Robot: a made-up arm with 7 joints. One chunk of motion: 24 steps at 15 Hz.
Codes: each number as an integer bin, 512 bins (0 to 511) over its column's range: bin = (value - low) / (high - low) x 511, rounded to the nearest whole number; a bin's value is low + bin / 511 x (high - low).
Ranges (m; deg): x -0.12..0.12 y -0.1..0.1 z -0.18..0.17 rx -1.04..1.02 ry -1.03..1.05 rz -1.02..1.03
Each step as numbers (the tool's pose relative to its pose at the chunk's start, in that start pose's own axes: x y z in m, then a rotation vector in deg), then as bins.
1 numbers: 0.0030 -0.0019 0.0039 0.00 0.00 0.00
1 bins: 262 251 268 258 253 254
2 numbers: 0.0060 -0.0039 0.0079 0.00 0.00 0.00
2 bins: 268 246 274 258 253 254
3 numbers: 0.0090 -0.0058 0.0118 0.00 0.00 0.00
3 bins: 275 241 280 258 253 254
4 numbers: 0.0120 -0.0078 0.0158 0.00 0.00 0.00
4 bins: 281 236 286 258 253 254
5 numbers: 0.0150 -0.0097 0.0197 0.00 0.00 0.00
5 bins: 287 231 292 258 253 254
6 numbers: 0.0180 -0.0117 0.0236 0.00 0.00 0.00
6 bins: 294 226 297 258 253 254
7 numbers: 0.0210 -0.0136 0.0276 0.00 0.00 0.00
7 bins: 300 221 303 258 253 254
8 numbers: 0.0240 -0.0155 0.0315 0.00 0.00 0.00
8 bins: 307 216 309 258 253 254
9 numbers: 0.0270 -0.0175 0.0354 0.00 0.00 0.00
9 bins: 313 211 314 258 253 254
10 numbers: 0.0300 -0.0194 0.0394 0.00 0.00 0.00
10 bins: 319 206 320 258 253 254
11 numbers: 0.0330 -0.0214 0.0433 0.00 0.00 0.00
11 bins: 326 201 326 258 253 254
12 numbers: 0.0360 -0.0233 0.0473 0.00 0.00 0.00
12 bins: 332 196 332 258 253 254
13 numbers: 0.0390 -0.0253 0.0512 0.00 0.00 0.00
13 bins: 339 191 338 258 253 254
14 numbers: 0.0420 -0.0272 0.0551 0.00 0.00 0.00
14 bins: 345 186 343 258 253 254
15 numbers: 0.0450 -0.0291 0.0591 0.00 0.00 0.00
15 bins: 351 181 349 258 253 254
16 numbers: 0.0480 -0.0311 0.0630 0.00 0.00 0.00
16 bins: 358 176 355 258 253 254
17 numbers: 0.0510 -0.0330 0.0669 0.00 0.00 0.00
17 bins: 364 171 360 258 253 254
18 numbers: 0.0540 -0.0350 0.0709 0.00 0.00 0.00
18 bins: 370 166 366 258 253 254
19 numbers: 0.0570 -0.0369 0.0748 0.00 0.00 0.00
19 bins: 377 161 372 258 253 254
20 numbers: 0.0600 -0.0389 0.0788 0.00 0.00 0.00
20 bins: 383 156 378 258 253 254
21 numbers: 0.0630 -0.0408 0.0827 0.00 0.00 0.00
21 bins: 390 151 384 258 253 254
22 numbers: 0.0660 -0.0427 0.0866 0.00 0.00 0.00
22 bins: 396 146 389 258 253 254
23 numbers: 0.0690 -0.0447 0.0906 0.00 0.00 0.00
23 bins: 402 141 395 258 253 254
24 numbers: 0.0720 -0.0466 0.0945 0.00 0.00 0.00
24 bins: 409 136 401 258 253 254
